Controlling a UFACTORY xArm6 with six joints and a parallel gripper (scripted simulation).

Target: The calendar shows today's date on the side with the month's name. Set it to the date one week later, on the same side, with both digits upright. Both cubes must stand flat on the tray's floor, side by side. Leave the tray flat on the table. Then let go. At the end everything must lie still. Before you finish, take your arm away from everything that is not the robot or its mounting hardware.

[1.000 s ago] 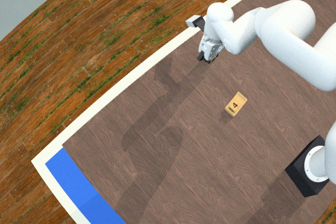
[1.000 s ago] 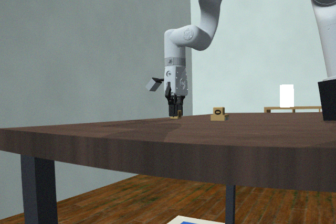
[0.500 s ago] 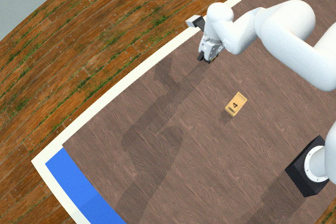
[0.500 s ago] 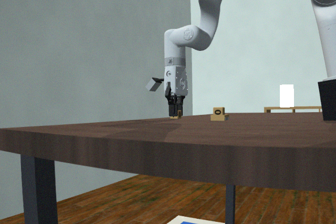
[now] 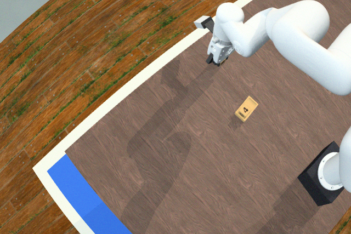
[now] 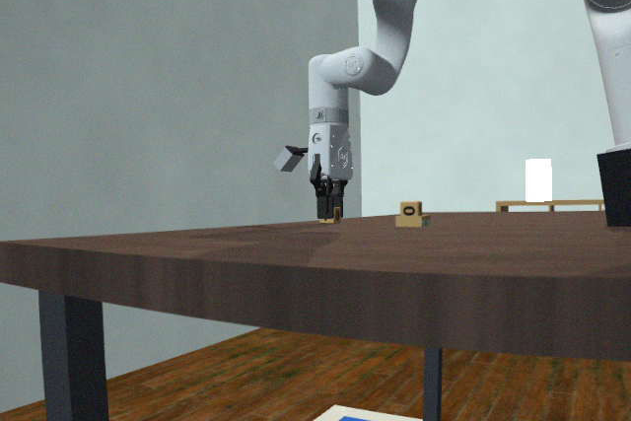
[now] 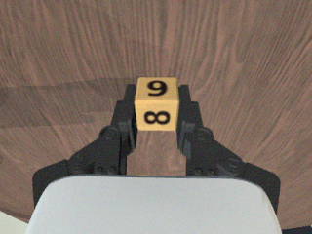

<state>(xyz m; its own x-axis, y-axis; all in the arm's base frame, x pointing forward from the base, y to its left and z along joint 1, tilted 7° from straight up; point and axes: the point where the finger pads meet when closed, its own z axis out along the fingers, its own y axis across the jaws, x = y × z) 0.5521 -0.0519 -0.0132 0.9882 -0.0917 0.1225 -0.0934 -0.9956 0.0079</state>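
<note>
Right now the wooden cube is 10 mm below my hand. Round my hand: tray: 180 mm behind, 70 mm to the left, 20 mm below.
</note>
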